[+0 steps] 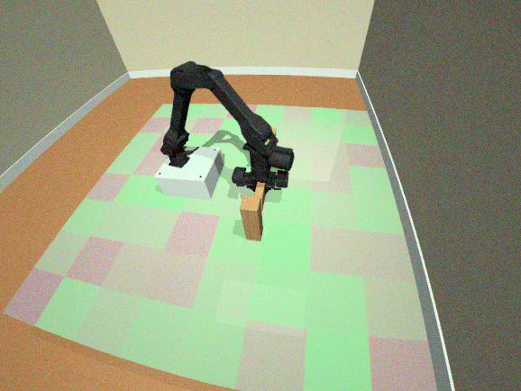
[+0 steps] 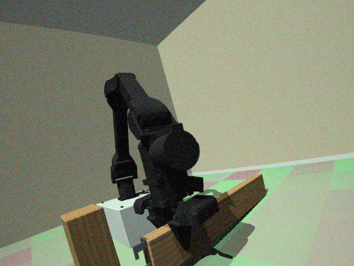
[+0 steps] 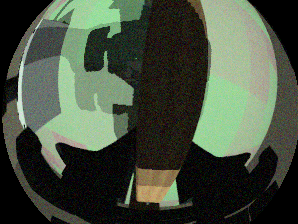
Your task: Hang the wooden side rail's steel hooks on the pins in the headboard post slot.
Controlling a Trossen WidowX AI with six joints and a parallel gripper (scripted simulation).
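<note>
Right now the wooden headboard post is 140 mm to the right of my gripper tip, 40 mm above it and 30 mm ahead of it.
</note>
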